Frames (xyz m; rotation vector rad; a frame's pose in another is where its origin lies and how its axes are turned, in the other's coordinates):
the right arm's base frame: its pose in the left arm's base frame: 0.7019 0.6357 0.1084 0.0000 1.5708 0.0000
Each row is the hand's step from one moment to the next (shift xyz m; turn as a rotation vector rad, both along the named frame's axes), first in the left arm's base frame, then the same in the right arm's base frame.
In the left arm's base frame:
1: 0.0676 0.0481 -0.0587 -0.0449 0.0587 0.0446
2: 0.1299 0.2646 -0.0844 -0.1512 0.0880 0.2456
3: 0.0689 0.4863 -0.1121 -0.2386 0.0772 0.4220
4: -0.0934 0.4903 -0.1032 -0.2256 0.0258 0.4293
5: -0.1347 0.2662 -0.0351 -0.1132 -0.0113 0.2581
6: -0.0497 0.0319 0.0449 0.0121 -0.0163 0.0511
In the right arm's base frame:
1: 0.0587 0.0481 0.0676 -0.0446 0.0587 -0.0449
2: 0.0844 0.2646 0.1299 -0.2456 0.0880 -0.1512
3: 0.1121 0.4863 0.0689 -0.4220 0.0772 -0.2386
4: 0.1032 0.4903 -0.0934 -0.4293 0.0258 -0.2256
5: 0.0351 0.2662 -0.1347 -0.2581 -0.0113 -0.1132
6: -0.0449 0.0319 -0.0497 -0.0511 -0.0163 0.0121

